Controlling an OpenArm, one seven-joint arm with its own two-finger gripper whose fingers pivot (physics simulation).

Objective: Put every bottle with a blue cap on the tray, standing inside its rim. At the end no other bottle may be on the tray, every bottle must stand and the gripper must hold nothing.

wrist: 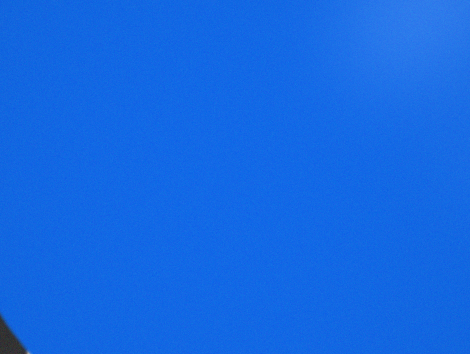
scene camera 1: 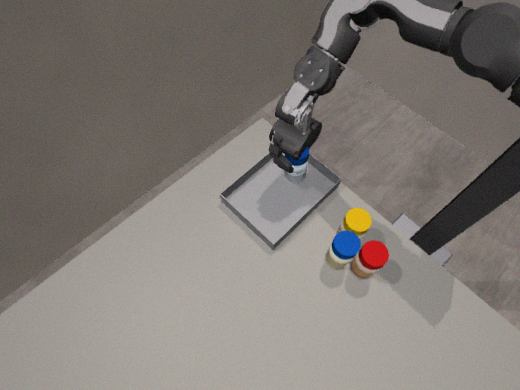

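Note:
My gripper point(scene camera 1: 295, 162) is shut on a blue-capped bottle with a pale, clear body point(scene camera 1: 298, 170) point(wrist: 235, 175), held upright over the back part of the grey tray point(scene camera 1: 248, 200). Whether its base touches the tray floor I cannot tell. Its blue cap fills nearly all of the wrist view, with a dark sliver at the lower left corner. A second blue-capped bottle, with a yellowish body point(scene camera 1: 345, 245), stands on the table outside the tray, to its lower right in the scene view.
A yellow-capped bottle point(scene camera 1: 357, 221) and a red-capped bottle point(scene camera 1: 373, 255) stand close beside the second blue-capped one on the table point(scene camera 1: 200, 300), near its edge. The tray has a low raised rim. A dark post point(scene camera 1: 470, 200) rises beyond the table edge at the right.

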